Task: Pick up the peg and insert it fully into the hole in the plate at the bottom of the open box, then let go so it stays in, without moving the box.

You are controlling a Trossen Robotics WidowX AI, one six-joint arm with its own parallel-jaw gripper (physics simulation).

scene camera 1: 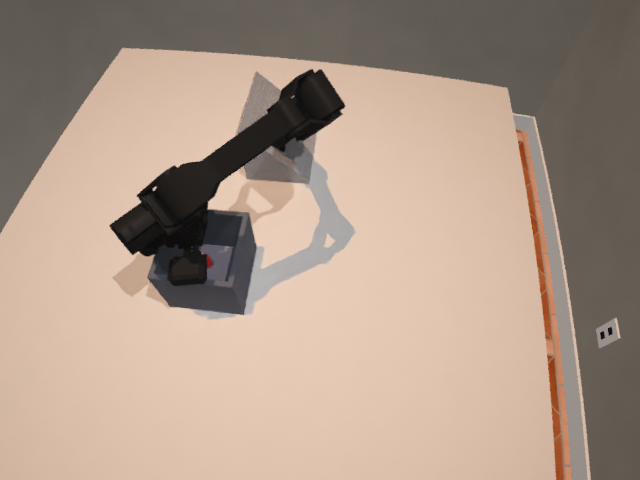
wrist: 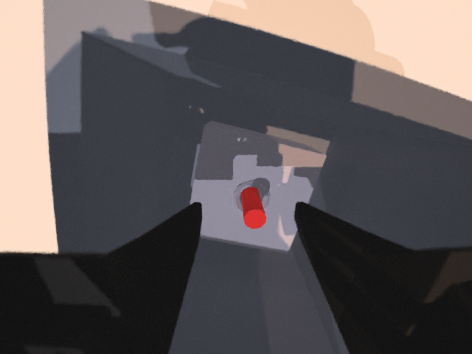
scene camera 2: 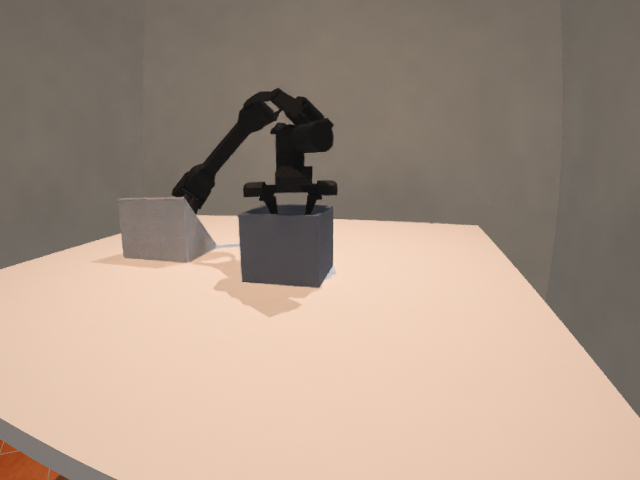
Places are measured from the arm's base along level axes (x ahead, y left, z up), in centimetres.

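Pixels of known places: gripper, fingertip midpoint: (scene camera 1: 199, 257) (wrist: 248, 209); arm's base at its link origin: (scene camera 2: 179, 218).
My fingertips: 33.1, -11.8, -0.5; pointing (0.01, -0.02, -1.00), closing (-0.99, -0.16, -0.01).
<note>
For each thing: its top centre in the pictures, then the offset to it from my fingertips, as dx, dy, dz. "*": a spot on its surface instead. Level surfaces: height alone.
- red peg at its top centre: (wrist: 255, 219) (scene camera 1: 205, 256) -0.7, +1.0, -0.8
- hole at a spot on its surface: (wrist: 237, 196) * +0.4, +0.9, -3.6
- pale plate at its top centre: (wrist: 251, 199) (scene camera 1: 208, 263) -0.7, +1.0, -3.5
- dark blue-grey open box at its top centre: (wrist: 269, 286) (scene camera 1: 199, 244) (scene camera 2: 288, 209) -0.7, +1.0, +4.2
- table at its surface level: dz -9.6
The red peg (scene camera 1: 208, 261) (wrist: 253, 210) stands in the hole (wrist: 237, 196) of the pale plate (scene camera 1: 223, 254) (wrist: 215, 220), inside the dark blue-grey open box (scene camera 1: 206, 296) (scene camera 2: 281, 249) (wrist: 125, 175). In the wrist view its lower end meets the hole and its upper part sticks up above the plate; how deep it sits cannot be told. My gripper (scene camera 2: 291, 211) (wrist: 248, 209) is open and empty, pointing down at the box opening. Its fingers stand apart, one on each side of the peg in the wrist view, touching nothing there. The peg does not show in scene camera 2.
The box walls surround the fingertips closely. A grey wedge-shaped block (scene camera 1: 276, 173) (scene camera 2: 154, 229) stands on the table (scene camera 1: 387, 335) (scene camera 2: 361, 361) near the arm's base, beyond the box in scene camera 1 and left of it in scene camera 2.
</note>
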